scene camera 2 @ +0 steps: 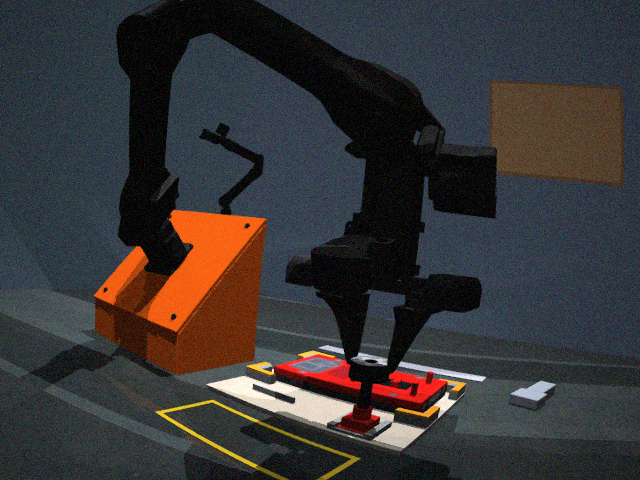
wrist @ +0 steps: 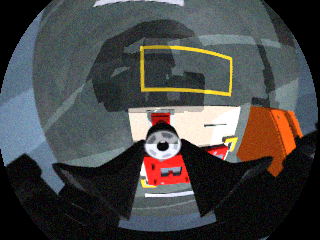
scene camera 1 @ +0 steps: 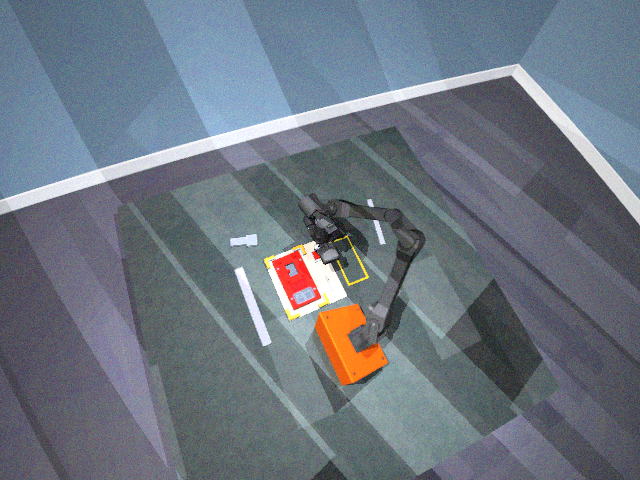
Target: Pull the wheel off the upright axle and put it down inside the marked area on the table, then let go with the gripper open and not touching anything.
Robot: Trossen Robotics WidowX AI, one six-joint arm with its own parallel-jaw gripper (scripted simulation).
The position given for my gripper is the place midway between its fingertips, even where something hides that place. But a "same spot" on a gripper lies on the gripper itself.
My gripper shows in scene camera 2, in the wrist view and in scene camera 1 (319,247). One and the same spot on my gripper: (scene camera 2: 350,311) is (wrist: 209,177).
